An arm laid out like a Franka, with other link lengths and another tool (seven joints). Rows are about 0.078 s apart.
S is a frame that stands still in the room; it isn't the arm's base.
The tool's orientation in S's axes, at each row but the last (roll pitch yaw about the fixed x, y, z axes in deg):
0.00, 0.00, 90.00
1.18, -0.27, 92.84
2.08, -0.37, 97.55
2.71, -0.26, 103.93
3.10, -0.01, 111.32
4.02, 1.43, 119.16
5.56, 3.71, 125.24
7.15, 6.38, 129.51
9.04, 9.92, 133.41
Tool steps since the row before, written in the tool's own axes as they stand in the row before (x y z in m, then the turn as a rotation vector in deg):
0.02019, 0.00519, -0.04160, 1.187, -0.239, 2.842
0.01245, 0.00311, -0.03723, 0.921, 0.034, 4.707
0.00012, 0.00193, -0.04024, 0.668, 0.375, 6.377
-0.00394, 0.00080, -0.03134, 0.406, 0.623, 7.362
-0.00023, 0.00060, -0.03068, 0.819, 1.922, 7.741
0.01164, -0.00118, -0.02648, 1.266, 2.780, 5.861
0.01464, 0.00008, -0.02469, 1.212, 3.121, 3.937
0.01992, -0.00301, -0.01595, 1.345, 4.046, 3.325
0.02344, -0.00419, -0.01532, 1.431, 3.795, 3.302
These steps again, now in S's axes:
-0.00519, 0.02019, -0.04160, 0.239, 1.187, 2.842
-0.00450, 0.01242, -0.03710, 0.018, 0.901, 4.711
-0.00341, -0.00007, -0.04014, -0.224, 0.602, 6.391
-0.00130, -0.00424, -0.03128, -0.356, 0.296, 7.385
-0.00202, -0.00103, -0.03060, -1.695, 0.216, 7.834
-0.00594, 0.00925, -0.02678, -2.753, 0.086, 6.008
-0.00953, 0.00921, -0.02546, -3.081, -0.361, 4.134
-0.01068, 0.01452, -0.01831, -3.897, -0.934, 3.630
-0.01274, 0.01599, -0.01959, -3.771, -0.712, 3.553

